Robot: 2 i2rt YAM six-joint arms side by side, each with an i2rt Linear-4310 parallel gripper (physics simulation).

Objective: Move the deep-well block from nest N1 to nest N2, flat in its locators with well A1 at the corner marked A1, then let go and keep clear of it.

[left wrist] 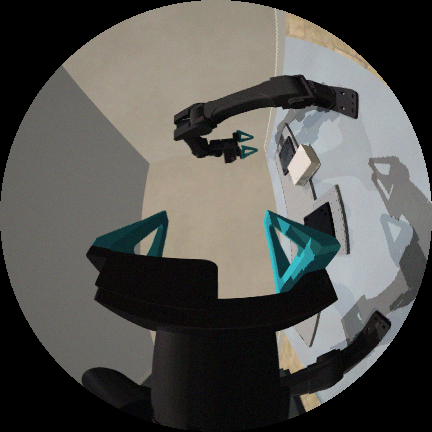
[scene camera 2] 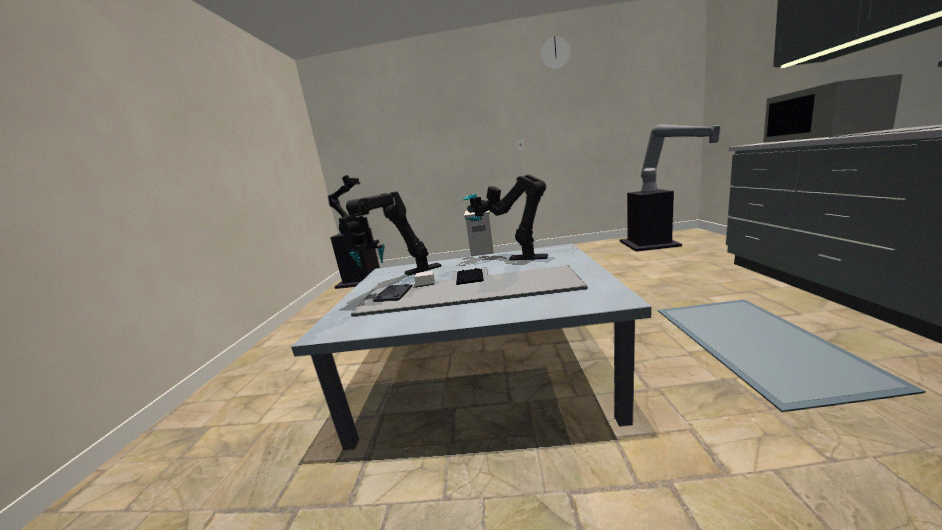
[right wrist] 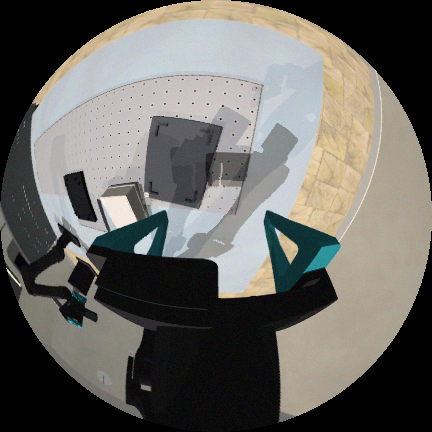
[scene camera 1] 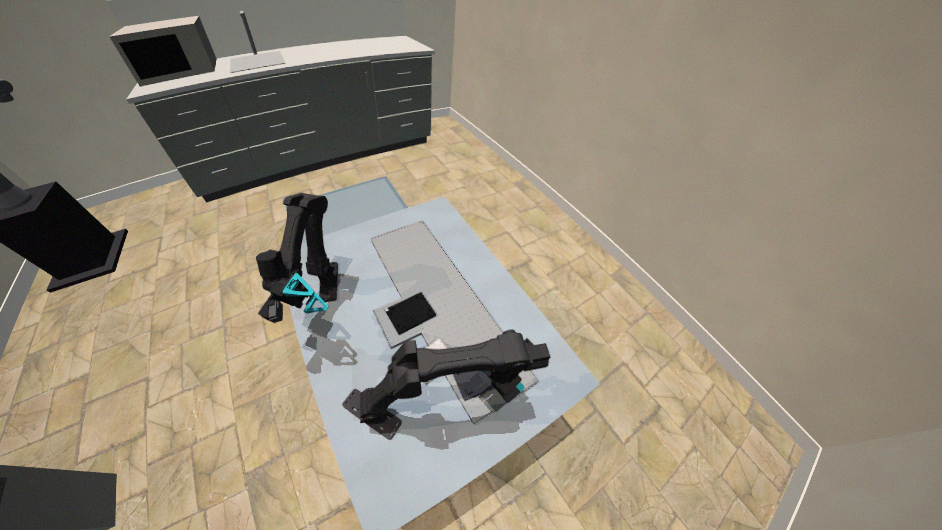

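Pixels of known places: left gripper, fingertip midpoint: (left wrist: 215, 215) (scene camera 2: 463, 209) (right wrist: 77, 312) (scene camera 1: 320, 301); right gripper, fingertip midpoint: (left wrist: 255, 142) (scene camera 2: 371, 264) (right wrist: 215, 215) (scene camera 1: 495, 382); left arm's base at its link origin: (scene camera 2: 528, 257) (right wrist: 68, 233) (scene camera 1: 329, 281); right arm's base at its link origin: (left wrist: 330, 97) (scene camera 2: 423, 269) (scene camera 1: 371, 413).
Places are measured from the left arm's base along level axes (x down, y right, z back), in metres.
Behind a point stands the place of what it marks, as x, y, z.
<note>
A cream block (scene camera 1: 436, 344) @[-0.057, 0.385, -0.398] (scene camera 2: 424, 278) @[-0.048, 0.399, -0.429] (left wrist: 303, 165) @[-0.047, 0.418, -0.339] (right wrist: 120, 207) @[-0.057, 0.428, -0.407] stands between two dark nests; no wells or A1 mark can be made out on it. The nest with corner locators (scene camera 2: 393, 293) @[-0.025, 0.494, -0.550] (right wrist: 165, 165) @[-0.025, 0.495, -0.514] and the black nest with small pegs (scene camera 1: 411, 313) @[-0.025, 0.227, -0.329] (scene camera 2: 470, 276) @[-0.025, 0.206, -0.349] (right wrist: 80, 197) @[-0.025, 0.241, -0.339] both look empty; their labels are unreadable. My right gripper (scene camera 2: 369, 263) @[-0.155, 0.585, -0.539] (left wrist: 255, 142) @[-0.155, 0.585, -0.539] (right wrist: 215, 215) @[-0.155, 0.585, -0.539] is open and empty, high near the corner-locator nest's end of the board. My left gripper (scene camera 1: 308, 296) @[-0.301, 0.300, -0.073] (scene camera 2: 469, 206) @[-0.301, 0.300, -0.073] (left wrist: 215, 215) @[-0.301, 0.300, -0.073] is open and empty, raised well away from the block and nests.
A perforated grey board (scene camera 1: 431, 257) @[-0.010, -0.052, -0.454] (scene camera 2: 546, 282) @[-0.013, -0.142, -0.407] lies on the pale blue table (scene camera 1: 388, 487) @[0.000, 0.788, -0.176] (scene camera 2: 526, 319) @[0.000, -0.113, -0.706]. In scene camera 1 my right arm (scene camera 1: 461, 359) @[-0.439, 0.591, -0.413] spans above the board's near end and partly hides the block. Cabinets (scene camera 1: 335, 118) and a black pedestal (scene camera 1: 62, 230) stand beyond the table.
</note>
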